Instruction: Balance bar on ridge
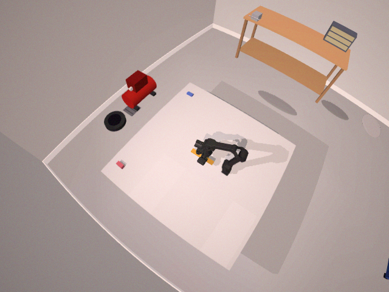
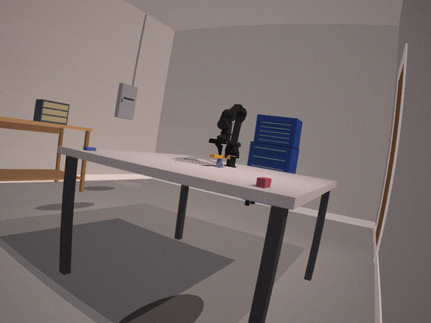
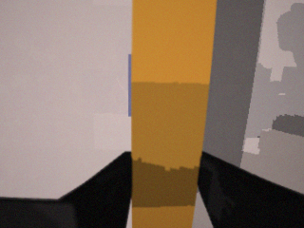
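Now: gripper tip 30 mm short of the orange bar. From my gripper tip the other things lie so: red block: 540 mm ahead, 470 mm to the left, 40 mm below; blue block: 540 mm ahead, 530 mm to the right, 50 mm below.
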